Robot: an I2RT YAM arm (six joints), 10 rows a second.
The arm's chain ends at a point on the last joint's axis. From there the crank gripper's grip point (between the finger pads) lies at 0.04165 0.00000 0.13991 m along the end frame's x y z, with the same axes.
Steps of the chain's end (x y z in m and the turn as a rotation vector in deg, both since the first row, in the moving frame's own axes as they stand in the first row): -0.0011, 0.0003, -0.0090, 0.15, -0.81, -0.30; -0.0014, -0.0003, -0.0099, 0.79, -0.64, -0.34; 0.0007, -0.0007, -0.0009, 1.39, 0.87, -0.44; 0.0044, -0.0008, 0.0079, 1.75, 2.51, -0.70; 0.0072, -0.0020, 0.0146, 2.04, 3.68, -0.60; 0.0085, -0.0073, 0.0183, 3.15, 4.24, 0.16
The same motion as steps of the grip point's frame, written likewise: -0.0031, -0.0003, -0.0084, 0.15, -0.81, -0.30; -0.0030, -0.0025, -0.0095, 0.79, -0.64, -0.34; 0.0028, -0.0044, -0.0016, 1.39, 0.87, -0.44; 0.0105, -0.0056, 0.0059, 1.75, 2.51, -0.70; 0.0161, -0.0074, 0.0115, 2.04, 3.68, -0.60; 0.0187, -0.0148, 0.0146, 3.15, 4.24, 0.16
